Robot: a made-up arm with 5 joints.
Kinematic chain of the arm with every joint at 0, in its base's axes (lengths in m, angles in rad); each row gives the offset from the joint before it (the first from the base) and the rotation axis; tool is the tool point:
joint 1: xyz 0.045 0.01 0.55 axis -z
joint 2: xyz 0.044 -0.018 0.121 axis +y
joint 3: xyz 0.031 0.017 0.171 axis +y
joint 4: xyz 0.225 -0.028 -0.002 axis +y
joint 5: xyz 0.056 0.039 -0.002 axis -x
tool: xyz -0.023 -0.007 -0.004
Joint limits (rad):
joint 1: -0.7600..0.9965
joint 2: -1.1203..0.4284
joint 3: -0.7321..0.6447
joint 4: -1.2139..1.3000
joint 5: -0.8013..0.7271
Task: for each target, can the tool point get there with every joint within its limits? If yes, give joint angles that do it. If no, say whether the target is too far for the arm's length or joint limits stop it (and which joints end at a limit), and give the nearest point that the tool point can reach.
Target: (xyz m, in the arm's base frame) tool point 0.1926 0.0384 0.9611
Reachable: yes | joints -0.1654 -0.8040 0.1157 0.2473 -0.1508
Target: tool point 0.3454 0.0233 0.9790
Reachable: yes | joints -0.0259 0.0398 -0.5979 -0.3612 -0.4647
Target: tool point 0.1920 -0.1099 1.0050
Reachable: yes | joints 0.6990 -0.4670 -0.2094 -0.4892 0.0448
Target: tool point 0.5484 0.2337 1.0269
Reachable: no: too far | nearest point 0.3930 0.1647 0.9075 | short by 0.208 m
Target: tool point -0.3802 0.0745 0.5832
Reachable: no: joint limits stop it (at a limit: joint 2, joint 3, joint 4, joint 5) | nearest point -0.1428 0.0385 0.9929 | short by 0.475 m
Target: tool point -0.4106 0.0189 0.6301
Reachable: no: joint limits stop it (at a limit: joint 2, joint 3, joint 4, joint 5) | nearest point -0.1449 0.0137 0.9929 | short by 0.450 m
